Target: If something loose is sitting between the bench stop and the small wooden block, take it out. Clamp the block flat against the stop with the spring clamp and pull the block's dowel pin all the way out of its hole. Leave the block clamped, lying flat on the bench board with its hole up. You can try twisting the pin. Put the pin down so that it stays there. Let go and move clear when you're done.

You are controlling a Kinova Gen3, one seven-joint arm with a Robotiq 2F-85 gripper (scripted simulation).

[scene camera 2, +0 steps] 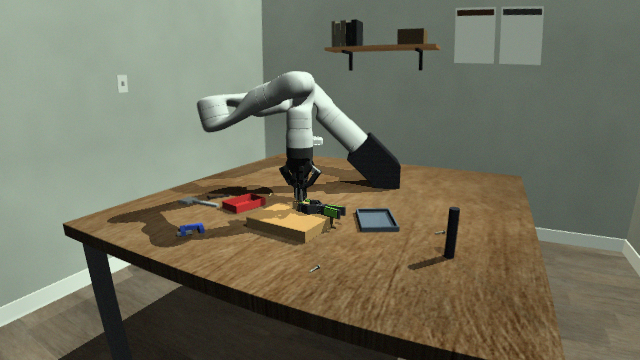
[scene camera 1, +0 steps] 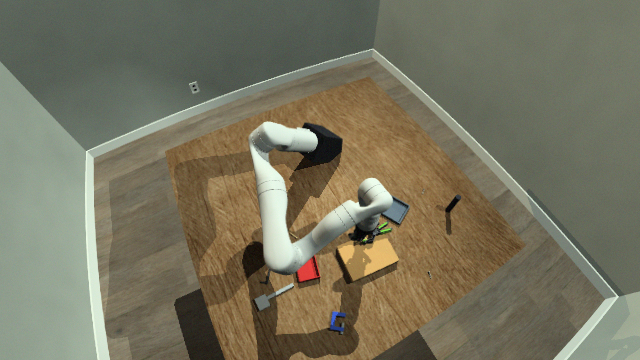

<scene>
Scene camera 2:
my gripper: 300,200
wooden bench board: 281,219
grey tray: 374,219
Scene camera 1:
wooden bench board: 362,260
</scene>
